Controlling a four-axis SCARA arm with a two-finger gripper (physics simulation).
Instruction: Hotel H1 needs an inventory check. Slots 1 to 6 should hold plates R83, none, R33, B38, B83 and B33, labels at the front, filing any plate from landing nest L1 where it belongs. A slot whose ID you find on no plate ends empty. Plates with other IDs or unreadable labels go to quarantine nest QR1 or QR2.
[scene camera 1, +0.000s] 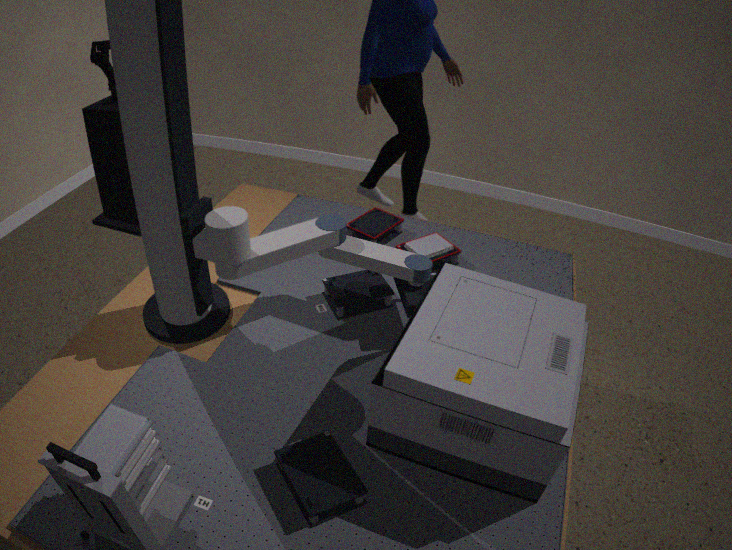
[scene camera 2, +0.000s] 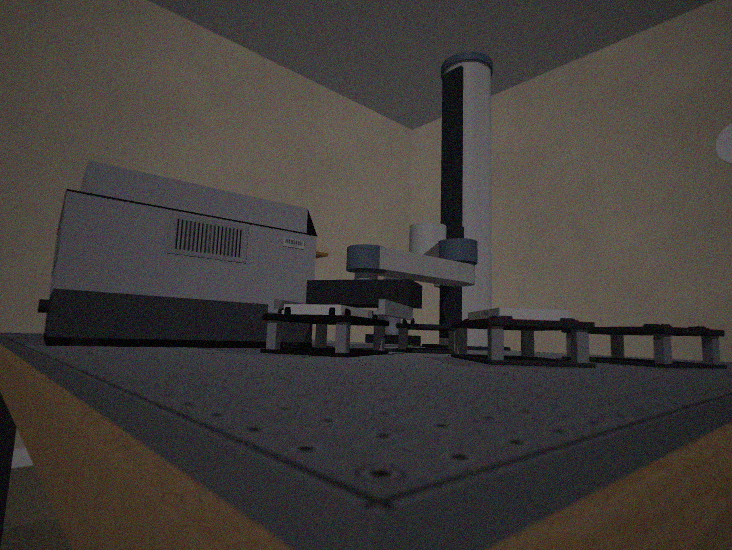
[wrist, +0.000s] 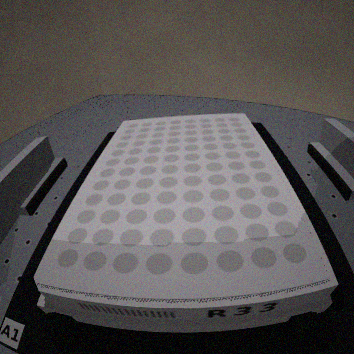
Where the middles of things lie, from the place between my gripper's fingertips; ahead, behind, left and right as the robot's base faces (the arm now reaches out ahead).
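Labels:
Grey instrument (scene camera 2: 106, 245): 35 cm to the right of my hand, 4 cm above, 8 cm ahead. Plate R33 (scene camera 2: 306, 309): my hand 1 cm above it, 2 cm past it, 1 cm to the left of it.

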